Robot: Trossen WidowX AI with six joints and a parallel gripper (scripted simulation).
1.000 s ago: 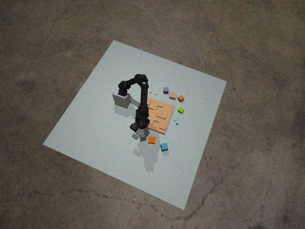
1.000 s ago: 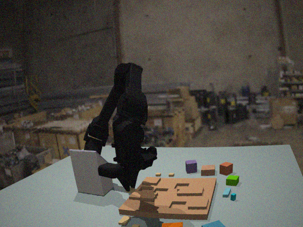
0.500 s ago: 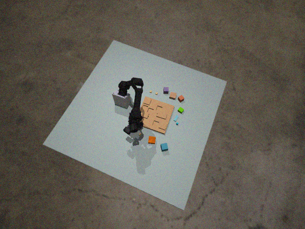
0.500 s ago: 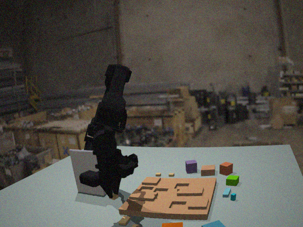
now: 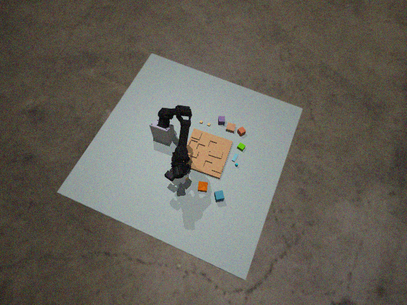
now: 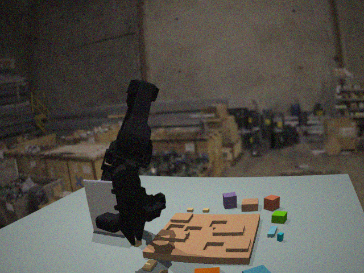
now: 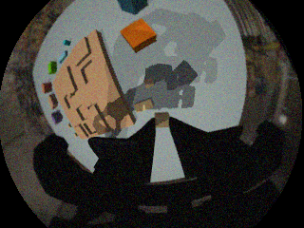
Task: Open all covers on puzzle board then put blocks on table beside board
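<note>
My gripper tip is 40 mm to the right of the small tan bar and 90 mm above it. Round my gripper tip: blue block (300 mm ahead, 20 mm to the right, 70 mm below); orange block (180 mm ahead, 80 mm below); tan puzzle board (100 mm ahead, 240 mm to the left, 70 mm below).
</note>
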